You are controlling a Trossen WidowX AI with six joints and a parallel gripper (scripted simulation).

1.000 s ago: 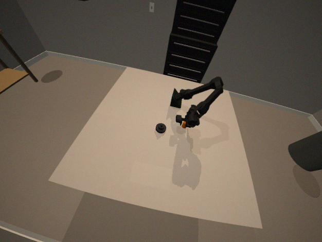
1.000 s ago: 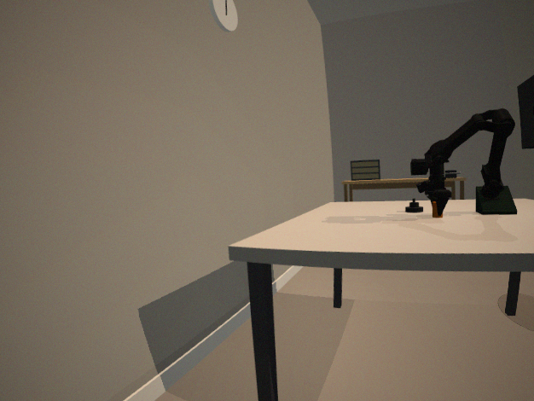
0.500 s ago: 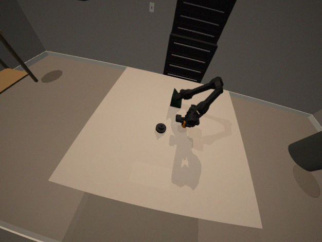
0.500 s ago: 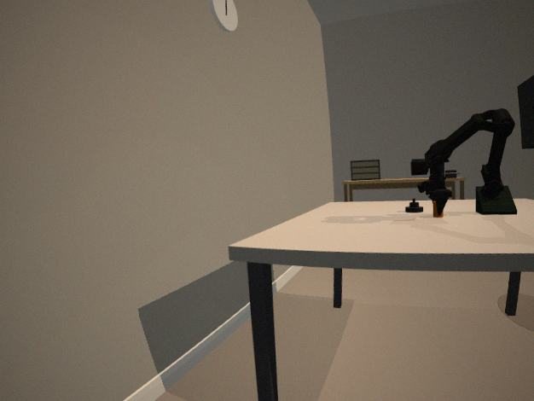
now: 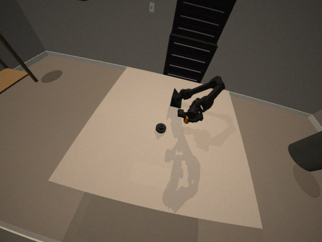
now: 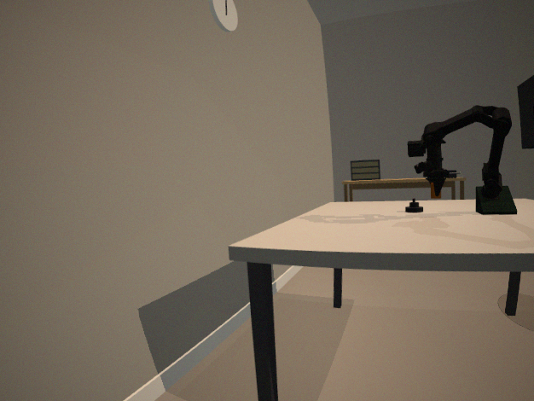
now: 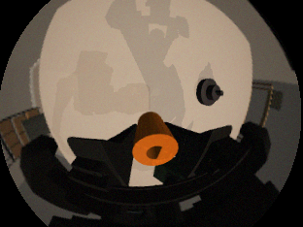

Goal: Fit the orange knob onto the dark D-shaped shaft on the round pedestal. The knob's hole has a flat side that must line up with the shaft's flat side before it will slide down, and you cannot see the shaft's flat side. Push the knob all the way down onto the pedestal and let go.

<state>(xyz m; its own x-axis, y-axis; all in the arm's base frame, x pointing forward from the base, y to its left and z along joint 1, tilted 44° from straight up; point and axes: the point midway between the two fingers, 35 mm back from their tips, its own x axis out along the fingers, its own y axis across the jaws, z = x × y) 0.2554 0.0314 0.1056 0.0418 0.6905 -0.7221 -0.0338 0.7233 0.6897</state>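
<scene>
The dark round pedestal lies 6 cm ahead of my gripper tip, 19 cm to the right of it and 5 cm below it. Also, from my gripper tip: orange knob (2 cm above).
</scene>
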